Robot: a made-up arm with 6 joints.
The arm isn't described. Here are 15 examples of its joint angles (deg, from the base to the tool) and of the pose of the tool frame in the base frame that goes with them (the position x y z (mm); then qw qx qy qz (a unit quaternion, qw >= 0)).
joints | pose
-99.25 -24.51 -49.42 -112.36 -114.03 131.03 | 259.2 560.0 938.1 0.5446 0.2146 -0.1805 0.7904
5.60 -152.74 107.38 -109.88 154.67 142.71 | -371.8 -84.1 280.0 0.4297 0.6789 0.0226 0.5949
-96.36 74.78 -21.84 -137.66 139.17 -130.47 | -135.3 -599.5 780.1 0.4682 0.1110 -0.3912 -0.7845
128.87 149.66 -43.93 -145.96 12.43 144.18 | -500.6 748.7 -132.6 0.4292 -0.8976 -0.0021 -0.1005
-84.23 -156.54 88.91 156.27 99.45 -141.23 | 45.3 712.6 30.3 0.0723 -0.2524 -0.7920 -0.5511
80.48 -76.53 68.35 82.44 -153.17 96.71 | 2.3 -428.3 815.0 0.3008 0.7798 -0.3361 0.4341
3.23 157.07 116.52 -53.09 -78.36 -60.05 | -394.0 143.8 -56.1 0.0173 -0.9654 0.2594 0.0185
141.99 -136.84 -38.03 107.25 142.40 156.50 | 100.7 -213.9 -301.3 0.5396 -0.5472 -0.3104 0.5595
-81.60 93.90 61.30 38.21 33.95 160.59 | 242.5 -550.5 -310.1 0.2526 0.8435 -0.1744 0.4408
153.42 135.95 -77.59 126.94 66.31 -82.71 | -728.0 194.9 481.9 0.3743 -0.4488 -0.4985 0.6402
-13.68 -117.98 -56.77 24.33 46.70 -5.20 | -500.3 244.0 -426.3 0.5727 0.3986 -0.5586 -0.4484
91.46 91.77 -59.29 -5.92 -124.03 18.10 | -32.9 545.5 811.3 0.8729 0.3746 0.0042 0.3125
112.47 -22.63 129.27 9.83 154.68 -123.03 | -98.4 172.9 493.3 0.1783 0.2802 0.9245 -0.1872
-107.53 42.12 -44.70 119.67 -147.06 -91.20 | -99.1 -253.8 1012.8 0.3163 0.9352 0.1408 0.0739
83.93 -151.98 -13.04 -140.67 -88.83 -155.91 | -136.8 -399.4 -435.9 0.9692 0.2084 -0.1315 0.0005
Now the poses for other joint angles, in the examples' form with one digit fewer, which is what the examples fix.
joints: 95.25 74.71 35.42 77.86 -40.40 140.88
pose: -27 1056 281 0.092 -0.175 -0.361 -0.911
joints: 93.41 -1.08 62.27 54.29 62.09 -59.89
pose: -183 613 919 0.443 -0.864 -0.207 -0.120
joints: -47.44 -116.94 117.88 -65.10 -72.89 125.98
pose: -75 392 782 0.474 -0.559 0.248 -0.634
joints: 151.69 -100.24 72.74 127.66 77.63 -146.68
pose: 592 -477 745 0.813 0.416 0.118 0.389
